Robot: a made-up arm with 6 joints.
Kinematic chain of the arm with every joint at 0, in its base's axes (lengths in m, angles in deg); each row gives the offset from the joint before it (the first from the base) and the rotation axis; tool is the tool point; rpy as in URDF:
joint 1: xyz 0 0 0.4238 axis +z
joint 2: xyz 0 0 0 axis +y
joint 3: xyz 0.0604 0 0.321 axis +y
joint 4: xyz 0.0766 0 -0.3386 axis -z
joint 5: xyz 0 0 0 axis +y
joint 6: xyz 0.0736 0 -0.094 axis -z
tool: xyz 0 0 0 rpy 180 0 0
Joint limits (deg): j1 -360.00..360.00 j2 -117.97..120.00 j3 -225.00..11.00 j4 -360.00..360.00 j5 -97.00..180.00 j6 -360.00..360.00
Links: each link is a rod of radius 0.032 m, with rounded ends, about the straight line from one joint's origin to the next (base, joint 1, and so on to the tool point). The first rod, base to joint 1, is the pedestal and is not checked.
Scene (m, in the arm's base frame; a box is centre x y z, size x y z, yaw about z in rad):
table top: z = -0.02
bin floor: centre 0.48 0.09 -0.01 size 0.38 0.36 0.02 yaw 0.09
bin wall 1: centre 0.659 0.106 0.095 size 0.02 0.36 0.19 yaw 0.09
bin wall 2: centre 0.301 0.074 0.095 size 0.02 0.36 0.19 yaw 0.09
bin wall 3: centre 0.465 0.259 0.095 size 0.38 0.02 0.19 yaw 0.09
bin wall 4: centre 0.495 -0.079 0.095 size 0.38 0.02 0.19 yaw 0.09
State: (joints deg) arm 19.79 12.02 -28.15 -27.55 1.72 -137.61
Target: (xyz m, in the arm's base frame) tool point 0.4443 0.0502 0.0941
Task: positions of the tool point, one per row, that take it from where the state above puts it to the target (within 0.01 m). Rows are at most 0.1 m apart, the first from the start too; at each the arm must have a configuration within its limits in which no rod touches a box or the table.
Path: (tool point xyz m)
1: 0.3896 0.1411 0.2957
2: 0.4218 0.1153 0.2354
3: 0.4408 0.0842 0.1674
4: 0.4443 0.0502 0.0941

